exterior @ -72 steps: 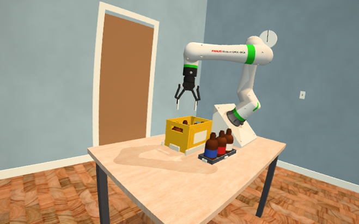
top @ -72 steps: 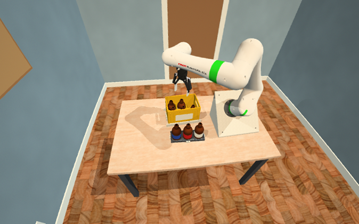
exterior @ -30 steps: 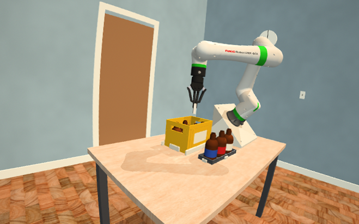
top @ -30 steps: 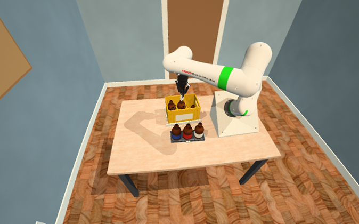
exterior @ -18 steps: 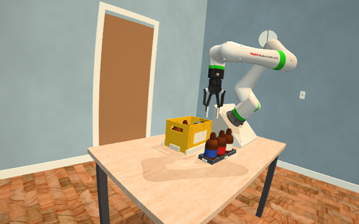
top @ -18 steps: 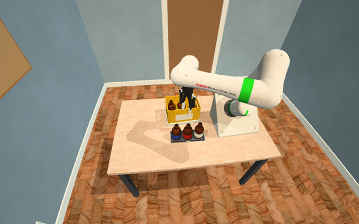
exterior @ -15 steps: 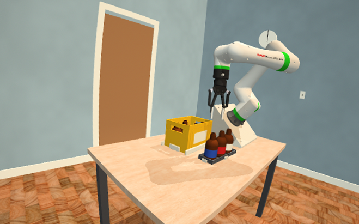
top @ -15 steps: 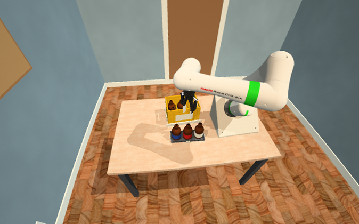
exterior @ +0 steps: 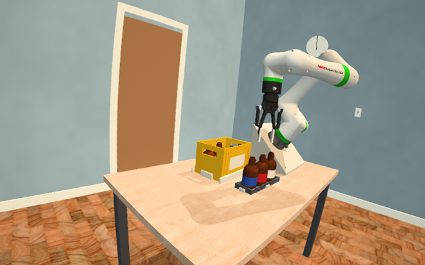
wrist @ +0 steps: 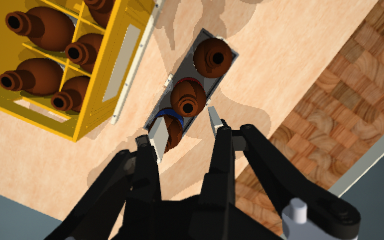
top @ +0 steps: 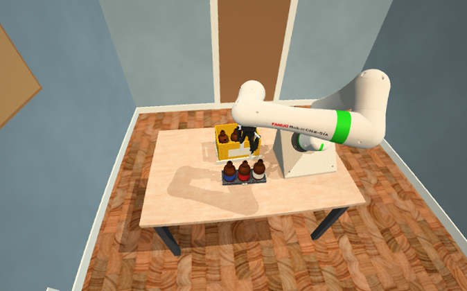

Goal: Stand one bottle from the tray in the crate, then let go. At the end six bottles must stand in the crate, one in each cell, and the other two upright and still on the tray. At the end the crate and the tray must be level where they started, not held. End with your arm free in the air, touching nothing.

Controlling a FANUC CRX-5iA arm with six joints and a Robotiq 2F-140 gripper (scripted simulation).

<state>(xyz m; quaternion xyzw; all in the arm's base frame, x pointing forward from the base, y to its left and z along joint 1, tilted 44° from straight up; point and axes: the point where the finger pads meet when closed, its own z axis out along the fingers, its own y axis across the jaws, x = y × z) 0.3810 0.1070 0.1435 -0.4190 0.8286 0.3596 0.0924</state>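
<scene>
Now: hand 90 mm short of the blue-labelled bottle, 10 mm to the right of it and 170 mm above it. Also, from my hand: yellow crate: 50 mm ahead, 230 mm to the right, 170 mm below; then dark tray: 240 mm below.
</scene>
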